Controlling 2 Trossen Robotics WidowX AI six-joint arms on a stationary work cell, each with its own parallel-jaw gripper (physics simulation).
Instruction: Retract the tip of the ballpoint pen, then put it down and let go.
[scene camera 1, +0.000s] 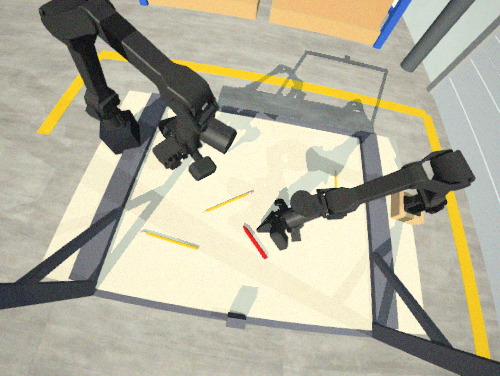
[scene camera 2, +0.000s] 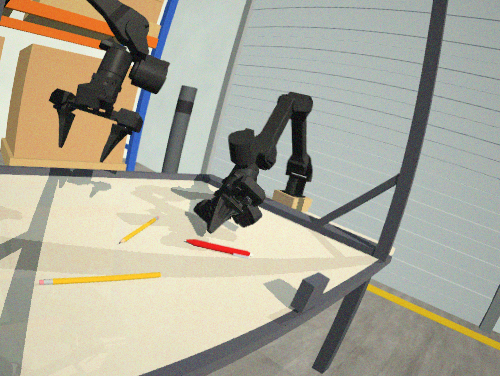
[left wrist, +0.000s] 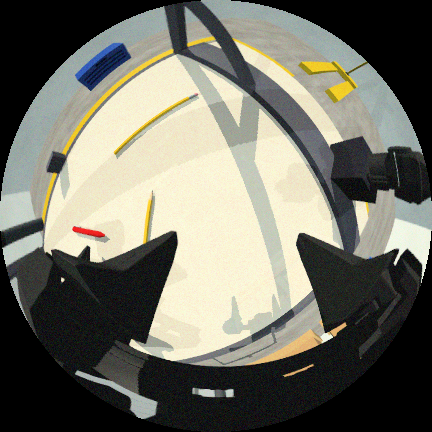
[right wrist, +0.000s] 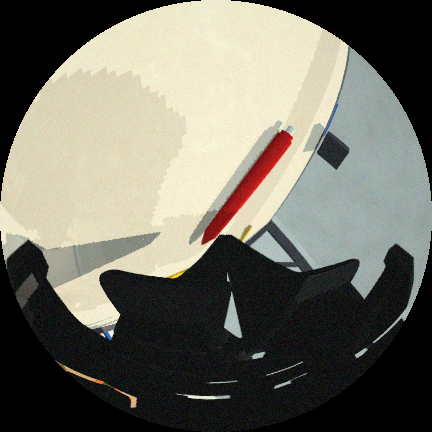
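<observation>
A red ballpoint pen (right wrist: 280, 142) is in view, and my grippers are there as well. I see my right gripper (scene camera 2: 209, 232), which is also visible in scene camera 1 (scene camera 1: 256, 230) and in the right wrist view (right wrist: 224, 240). My left gripper (scene camera 2: 80, 154) is open and holds nothing. I find that left gripper in scene camera 1 (scene camera 1: 185, 163) too, as well as in the left wrist view (left wrist: 240, 238) and the right wrist view (right wrist: 208, 327).
</observation>
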